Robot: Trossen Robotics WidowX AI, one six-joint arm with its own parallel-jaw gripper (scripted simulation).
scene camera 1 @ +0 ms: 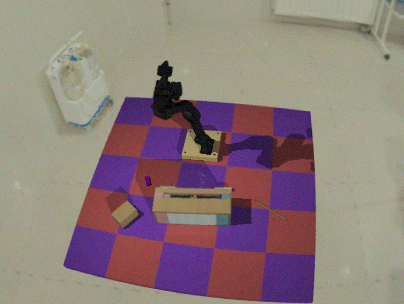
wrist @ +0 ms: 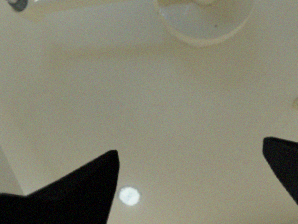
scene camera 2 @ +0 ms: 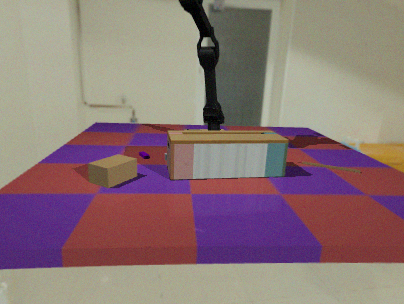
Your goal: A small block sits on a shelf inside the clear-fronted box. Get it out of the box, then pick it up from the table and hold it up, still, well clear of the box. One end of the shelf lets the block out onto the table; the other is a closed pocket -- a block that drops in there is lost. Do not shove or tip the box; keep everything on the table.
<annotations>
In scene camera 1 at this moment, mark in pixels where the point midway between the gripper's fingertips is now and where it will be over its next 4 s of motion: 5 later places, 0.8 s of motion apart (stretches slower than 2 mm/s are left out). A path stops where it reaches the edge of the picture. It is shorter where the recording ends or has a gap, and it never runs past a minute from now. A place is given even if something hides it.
My gripper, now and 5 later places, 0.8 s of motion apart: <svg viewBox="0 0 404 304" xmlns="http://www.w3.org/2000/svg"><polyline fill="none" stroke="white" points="165,67 134,155 170,198 188,184 187,189 187,192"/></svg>
</annotations>
